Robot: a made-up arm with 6 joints. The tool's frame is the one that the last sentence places.
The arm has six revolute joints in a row. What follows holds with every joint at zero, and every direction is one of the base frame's. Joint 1 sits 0.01 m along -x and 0.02 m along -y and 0.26 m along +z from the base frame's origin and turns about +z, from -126.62 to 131.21 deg. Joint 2 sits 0.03 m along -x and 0.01 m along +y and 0.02 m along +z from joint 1 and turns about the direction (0.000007, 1, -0.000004), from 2.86 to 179.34 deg. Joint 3 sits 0.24 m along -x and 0.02 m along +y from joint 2 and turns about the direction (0.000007, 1, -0.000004), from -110.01 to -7.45 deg. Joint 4 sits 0.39 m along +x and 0.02 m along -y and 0.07 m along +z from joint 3 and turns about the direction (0.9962, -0.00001, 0.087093), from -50.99 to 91.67 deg. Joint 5 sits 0.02 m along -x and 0.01 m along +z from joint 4 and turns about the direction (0.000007, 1, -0.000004), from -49.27 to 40.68 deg. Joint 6 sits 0.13 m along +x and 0.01 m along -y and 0.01 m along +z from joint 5 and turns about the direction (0.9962, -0.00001, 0.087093), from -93.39 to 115.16 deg. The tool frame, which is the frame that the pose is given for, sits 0.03 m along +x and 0.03 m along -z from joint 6; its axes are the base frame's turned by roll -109.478, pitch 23.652 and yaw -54.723 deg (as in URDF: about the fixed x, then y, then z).
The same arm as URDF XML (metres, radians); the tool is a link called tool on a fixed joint. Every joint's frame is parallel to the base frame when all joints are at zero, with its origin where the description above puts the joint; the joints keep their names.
<robot name="arm">
<link name="base"/>
<link name="link1"/>
<link name="link2"/>
<link name="link3"/>
<link name="link4"/>
<link name="link5"/>
<link name="link6"/>
<link name="tool"/>
<joint name="joint 1" type="revolute"><parent link="base"/><child link="link1"/><origin xyz="-0.01 -0.02 0.26"/><axis xyz="0 0 1"/><limit lower="-2.2099" upper="2.29"/></joint>
<joint name="joint 2" type="revolute"><parent link="link1"/><child link="link2"/><origin xyz="-0.03 0.01 0.02"/><axis xyz="0 1 0"/><limit lower="0.0499" upper="3.1301"/></joint>
<joint name="joint 3" type="revolute"><parent link="link2"/><child link="link3"/><origin xyz="-0.24 0.02 0"/><axis xyz="0 1 0"/><limit lower="-1.92" upper="-0.13"/></joint>
<joint name="joint 4" type="revolute"><parent link="link3"/><child link="link4"/><origin xyz="0.39 -0.02 0.07"/><axis xyz="0.9962 0 0.0871"/><limit lower="-0.8899" upper="1.5999"/></joint>
<joint name="joint 5" type="revolute"><parent link="link4"/><child link="link5"/><origin xyz="-0.02 0 0.01"/><axis xyz="0 1 0"/><limit lower="-0.8599" upper="0.71"/></joint>
<joint name="joint 6" type="revolute"><parent link="link5"/><child link="link6"/><origin xyz="0.13 -0.01 0.01"/><axis xyz="0.9962 0 0.0871"/><limit lower="-1.63" upper="2.0099"/></joint>
<joint name="tool_fixed" type="fixed"><parent link="link6"/><child link="tool"/><origin xyz="0.03 0 -0.03" rpy="-1.9108 0.4128 -0.9551"/></joint>
</robot>

